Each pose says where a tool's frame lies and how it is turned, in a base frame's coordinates. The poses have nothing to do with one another.
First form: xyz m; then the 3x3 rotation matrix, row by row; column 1 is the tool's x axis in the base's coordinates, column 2 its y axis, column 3 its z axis. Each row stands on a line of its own.
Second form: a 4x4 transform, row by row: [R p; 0 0 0 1], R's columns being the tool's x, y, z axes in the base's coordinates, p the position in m. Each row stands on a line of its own. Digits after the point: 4 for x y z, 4 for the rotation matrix.
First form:
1:
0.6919, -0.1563, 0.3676
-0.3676, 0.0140, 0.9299
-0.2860, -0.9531, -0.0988
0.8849, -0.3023, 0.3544
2:
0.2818, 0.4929, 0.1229
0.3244, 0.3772, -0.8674
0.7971, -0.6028, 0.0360
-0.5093, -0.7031, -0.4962
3:
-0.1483, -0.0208, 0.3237
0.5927, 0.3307, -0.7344
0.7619, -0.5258, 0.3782
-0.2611, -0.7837, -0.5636
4:
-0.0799, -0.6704, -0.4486
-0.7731, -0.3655, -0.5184
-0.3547, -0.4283, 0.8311
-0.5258, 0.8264, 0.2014
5:
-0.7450, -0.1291, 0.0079
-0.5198, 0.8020, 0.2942
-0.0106, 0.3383, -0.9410
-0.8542, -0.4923, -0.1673
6:
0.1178, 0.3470, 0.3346
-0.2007, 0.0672, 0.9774
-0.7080, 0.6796, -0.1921
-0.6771, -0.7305, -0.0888
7:
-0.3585, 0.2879, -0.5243
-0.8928, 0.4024, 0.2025
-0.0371, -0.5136, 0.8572
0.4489, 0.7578, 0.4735
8:
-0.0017, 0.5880, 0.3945
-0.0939, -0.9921, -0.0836
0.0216, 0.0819, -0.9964
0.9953, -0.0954, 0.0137
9:
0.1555, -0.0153, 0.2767
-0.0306, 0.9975, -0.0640
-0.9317, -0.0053, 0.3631
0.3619, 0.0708, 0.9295
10:
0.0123, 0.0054, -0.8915
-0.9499, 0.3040, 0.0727
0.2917, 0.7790, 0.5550
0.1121, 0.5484, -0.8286
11:
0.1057, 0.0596, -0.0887
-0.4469, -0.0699, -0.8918
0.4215, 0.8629, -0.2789
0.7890, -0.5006, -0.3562
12:
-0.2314, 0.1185, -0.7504
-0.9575, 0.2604, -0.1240
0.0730, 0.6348, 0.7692
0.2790, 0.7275, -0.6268
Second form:
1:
-0.3676, 0.0140, 0.9299, 0.6919
-0.2860, -0.9531, -0.0988, -0.1563
0.8849, -0.3023, 0.3544, 0.3676
0, 0, 0, 1

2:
0.3244, 0.3772, -0.8674, 0.2818
0.7971, -0.6028, 0.0360, 0.4929
-0.5093, -0.7031, -0.4962, 0.1229
0, 0, 0, 1

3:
0.5927, 0.3307, -0.7344, -0.1483
0.7619, -0.5258, 0.3782, -0.0208
-0.2611, -0.7837, -0.5636, 0.3237
0, 0, 0, 1

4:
-0.7731, -0.3655, -0.5184, -0.0799
-0.3547, -0.4283, 0.8311, -0.6704
-0.5258, 0.8264, 0.2014, -0.4486
0, 0, 0, 1

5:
-0.5198, 0.8020, 0.2942, -0.7450
-0.0106, 0.3383, -0.9410, -0.1291
-0.8542, -0.4923, -0.1673, 0.0079
0, 0, 0, 1

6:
-0.2007, 0.0672, 0.9774, 0.1178
-0.7080, 0.6796, -0.1921, 0.3470
-0.6771, -0.7305, -0.0888, 0.3346
0, 0, 0, 1

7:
-0.8928, 0.4024, 0.2025, -0.3585
-0.0371, -0.5136, 0.8572, 0.2879
0.4489, 0.7578, 0.4735, -0.5243
0, 0, 0, 1

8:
-0.0939, -0.9921, -0.0836, -0.0017
0.0216, 0.0819, -0.9964, 0.5880
0.9953, -0.0954, 0.0137, 0.3945
0, 0, 0, 1

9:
-0.0306, 0.9975, -0.0640, 0.1555
-0.9317, -0.0053, 0.3631, -0.0153
0.3619, 0.0708, 0.9295, 0.2767
0, 0, 0, 1

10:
-0.9499, 0.3040, 0.0727, 0.0123
0.2917, 0.7790, 0.5550, 0.0054
0.1121, 0.5484, -0.8286, -0.8915
0, 0, 0, 1

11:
-0.4469, -0.0699, -0.8918, 0.1057
0.4215, 0.8629, -0.2789, 0.0596
0.7890, -0.5006, -0.3562, -0.0887
0, 0, 0, 1

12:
-0.9575, 0.2604, -0.1240, -0.2314
0.0730, 0.6348, 0.7692, 0.1185
0.2790, 0.7275, -0.6268, -0.7504
0, 0, 0, 1

